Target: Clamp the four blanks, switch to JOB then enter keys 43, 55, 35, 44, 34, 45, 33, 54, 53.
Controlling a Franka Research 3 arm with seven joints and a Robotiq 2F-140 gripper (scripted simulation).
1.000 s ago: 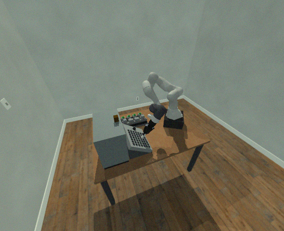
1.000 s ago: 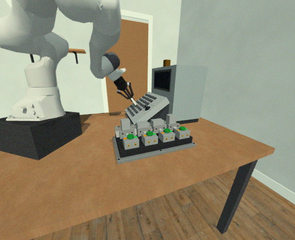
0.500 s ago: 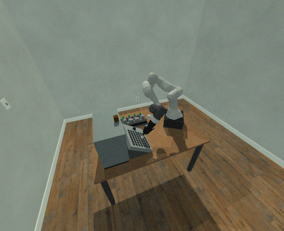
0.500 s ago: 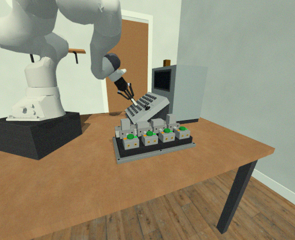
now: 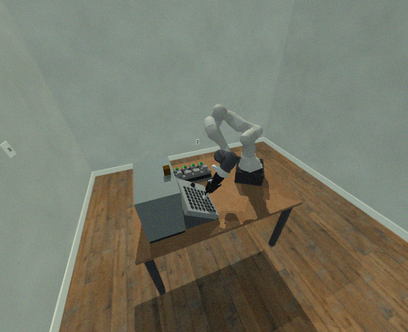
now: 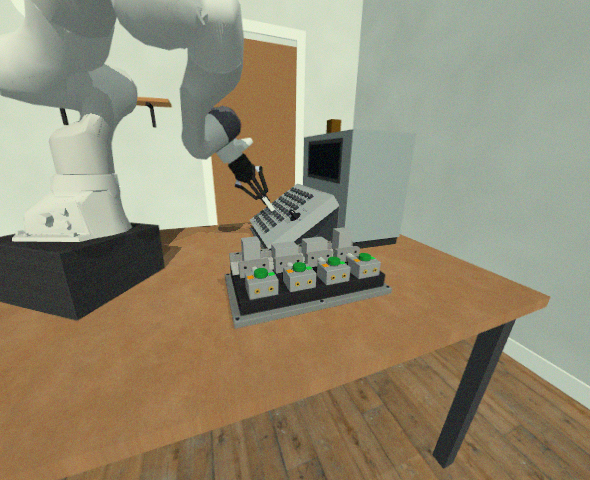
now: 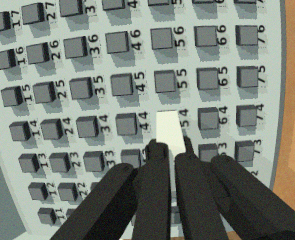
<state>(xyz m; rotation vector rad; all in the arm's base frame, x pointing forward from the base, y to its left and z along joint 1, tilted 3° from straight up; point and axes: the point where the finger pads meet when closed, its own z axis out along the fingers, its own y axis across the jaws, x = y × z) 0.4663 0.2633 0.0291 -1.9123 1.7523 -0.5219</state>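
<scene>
My gripper is now 80 mm short of the key and 10 mm to the right of it. The rest, counted from my hand: selector knob: 160 mm to the right, 70 mm ahead, 10 mm below; then sloped keypad: 80 mm ahead, 60 mm below, 40 mm to the right.
</scene>
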